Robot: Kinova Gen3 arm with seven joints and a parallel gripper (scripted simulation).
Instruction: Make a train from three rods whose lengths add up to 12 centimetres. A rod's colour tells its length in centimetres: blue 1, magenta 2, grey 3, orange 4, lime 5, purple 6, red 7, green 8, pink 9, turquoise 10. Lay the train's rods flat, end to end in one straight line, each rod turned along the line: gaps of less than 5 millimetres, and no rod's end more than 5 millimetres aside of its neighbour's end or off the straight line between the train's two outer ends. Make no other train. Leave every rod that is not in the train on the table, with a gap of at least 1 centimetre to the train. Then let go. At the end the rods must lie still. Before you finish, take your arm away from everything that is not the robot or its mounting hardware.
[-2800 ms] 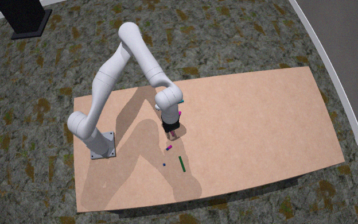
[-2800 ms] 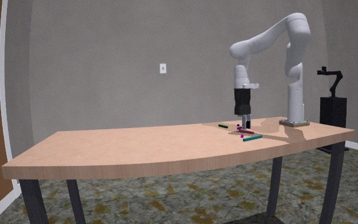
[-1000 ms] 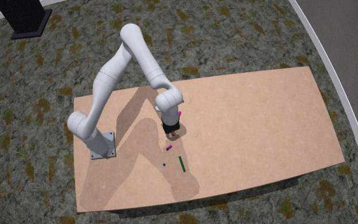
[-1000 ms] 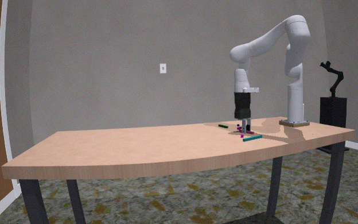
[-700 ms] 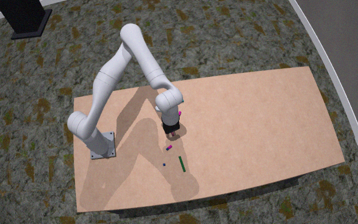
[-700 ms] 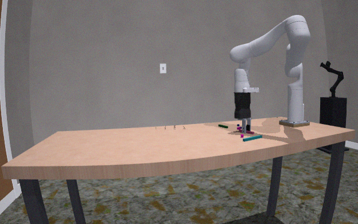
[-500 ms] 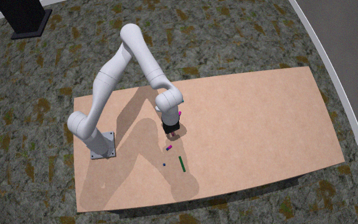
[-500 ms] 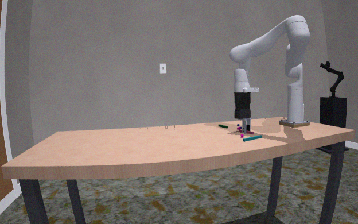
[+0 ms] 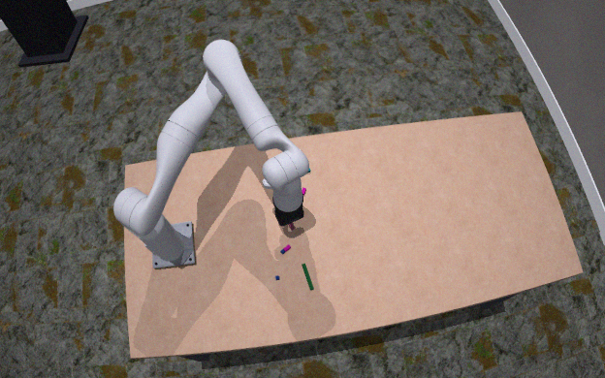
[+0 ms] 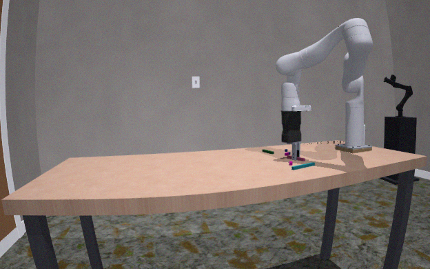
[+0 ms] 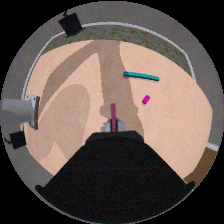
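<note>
Right now my hand is 7 cm short of the green rod, 19 cm to the left of it and 1 cm above it. From my hand the other things lie so: turquoise rod (2 cm ahead, 14 cm to the left, 1 cm below); then pink rod (1 cm below).
</note>
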